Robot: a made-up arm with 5 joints.
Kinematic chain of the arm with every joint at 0, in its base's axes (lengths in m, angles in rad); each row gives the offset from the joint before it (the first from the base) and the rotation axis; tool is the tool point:
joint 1: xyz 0 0 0.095 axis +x
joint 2: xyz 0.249 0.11 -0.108 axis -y
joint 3: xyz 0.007 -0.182 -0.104 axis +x
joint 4: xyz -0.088 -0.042 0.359 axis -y
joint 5: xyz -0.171 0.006 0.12 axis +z
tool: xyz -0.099 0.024 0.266
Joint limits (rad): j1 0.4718..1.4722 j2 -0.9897..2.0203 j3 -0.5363..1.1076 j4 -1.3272..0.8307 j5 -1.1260..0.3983
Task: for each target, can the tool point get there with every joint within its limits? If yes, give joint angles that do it. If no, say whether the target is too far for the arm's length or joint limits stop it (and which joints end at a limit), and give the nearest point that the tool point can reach.
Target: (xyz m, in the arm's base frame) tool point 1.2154 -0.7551 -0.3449
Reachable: no: too far | nearest point 0.7514 -0.4814 -0.1854 | short by 0.562 m
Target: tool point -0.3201 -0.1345 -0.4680
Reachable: yes | joints 0.6714 1.5363 0.5881 -0.0984 -0.7557
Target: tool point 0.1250 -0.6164 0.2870
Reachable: yes | joints 0.6777 0.2524 0.3652 -0.8655 -0.1450
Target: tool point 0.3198 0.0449 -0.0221
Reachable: no: joint limits stop it (at a limit: joint 1, joint 4, joint 5) | nearest point 0.7157 -0.2529 -0.0902 | short by 0.500 m
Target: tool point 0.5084 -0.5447 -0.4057
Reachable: yes | joints 1.0625 -0.6526 0.8398 -0.7856 0.1295
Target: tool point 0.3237 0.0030 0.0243
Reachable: no: joint limits stop it (at a limit: joint 1, joint 4, joint 5) | nearest point 0.6076 -0.3674 0.0648 | short by 0.468 m
